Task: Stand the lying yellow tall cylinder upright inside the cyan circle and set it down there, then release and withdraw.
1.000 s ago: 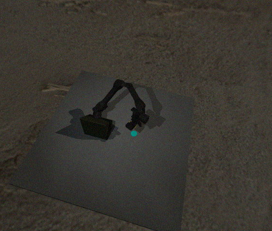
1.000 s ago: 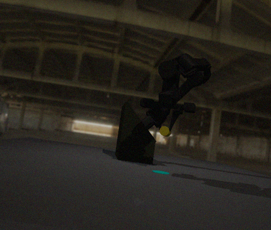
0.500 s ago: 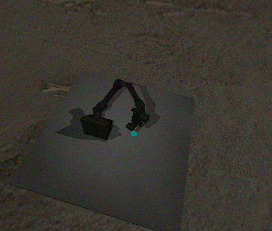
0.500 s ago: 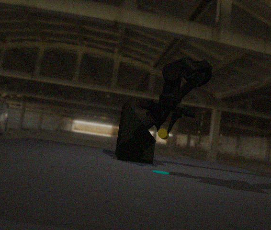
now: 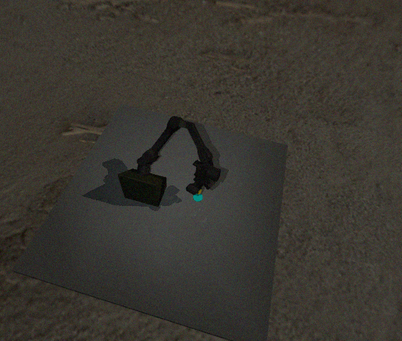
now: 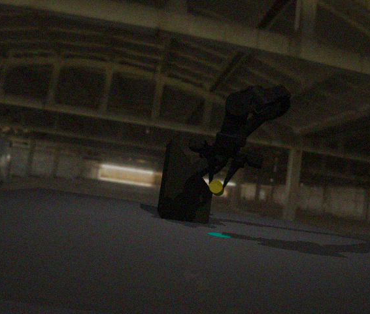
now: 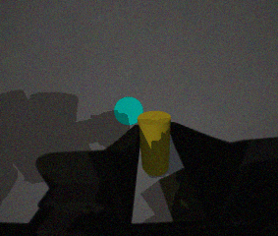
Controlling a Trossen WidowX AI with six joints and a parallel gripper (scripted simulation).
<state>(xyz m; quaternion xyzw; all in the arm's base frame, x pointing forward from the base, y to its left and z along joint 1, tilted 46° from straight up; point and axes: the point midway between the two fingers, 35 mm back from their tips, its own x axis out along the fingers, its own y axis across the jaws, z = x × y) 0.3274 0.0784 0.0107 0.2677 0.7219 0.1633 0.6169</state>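
Now: the cyan circle 10 mm behind my gripper tip, 20 mm to the left of it and 120 mm below it. The rest, counted from my gripper tip: yellow tall cylinder (20 mm behind, 10 mm below).
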